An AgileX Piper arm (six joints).
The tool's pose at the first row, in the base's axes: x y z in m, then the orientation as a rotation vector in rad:
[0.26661 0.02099 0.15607 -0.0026 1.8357 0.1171]
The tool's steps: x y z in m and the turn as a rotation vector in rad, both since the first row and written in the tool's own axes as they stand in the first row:
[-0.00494 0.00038 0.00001 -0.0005 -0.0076 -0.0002]
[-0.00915 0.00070 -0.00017 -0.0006 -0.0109 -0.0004]
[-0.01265 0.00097 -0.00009 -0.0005 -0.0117 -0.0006]
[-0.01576 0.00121 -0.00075 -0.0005 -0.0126 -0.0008]
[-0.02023 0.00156 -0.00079 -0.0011 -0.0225 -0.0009]
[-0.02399 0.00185 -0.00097 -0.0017 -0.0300 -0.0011]
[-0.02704 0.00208 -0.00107 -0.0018 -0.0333 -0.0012]
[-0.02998 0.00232 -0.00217 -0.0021 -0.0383 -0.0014]
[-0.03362 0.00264 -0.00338 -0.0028 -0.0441 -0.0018]
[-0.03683 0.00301 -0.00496 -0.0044 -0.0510 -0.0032]
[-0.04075 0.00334 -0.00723 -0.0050 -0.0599 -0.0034]
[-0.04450 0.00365 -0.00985 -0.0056 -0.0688 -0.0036]
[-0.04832 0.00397 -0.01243 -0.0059 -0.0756 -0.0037]
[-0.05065 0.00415 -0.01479 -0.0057 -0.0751 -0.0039]
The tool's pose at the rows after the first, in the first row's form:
[0.26791 0.02107 0.16085 -0.0027 1.8281 0.1173]
[0.26883 0.02113 0.16497 -0.0027 1.8248 0.1172]
[0.26982 0.02119 0.16834 -0.0028 1.8240 0.1169]
[0.26999 0.02119 0.17153 -0.0029 1.8231 0.1168]
[0.27112 0.02127 0.17587 -0.0029 1.8131 0.1171]
[0.27193 0.02132 0.17955 -0.0030 1.8056 0.1173]
[0.27263 0.02136 0.18253 -0.0030 1.8023 0.1173]
[0.27233 0.02133 0.18567 -0.0031 1.7973 0.1173]
[0.27211 0.02134 0.18951 -0.0036 1.7915 0.1176]
[0.27142 0.02138 0.19304 -0.0056 1.7844 0.1180]
[0.27026 0.02129 0.19743 -0.0057 1.7755 0.1182]
[0.26871 0.02116 0.20174 -0.0057 1.7666 0.1184]
[0.26723 0.02104 0.20612 -0.0056 1.7598 0.1185]
[0.26556 0.02089 0.20899 -0.0057 1.7603 0.1182]

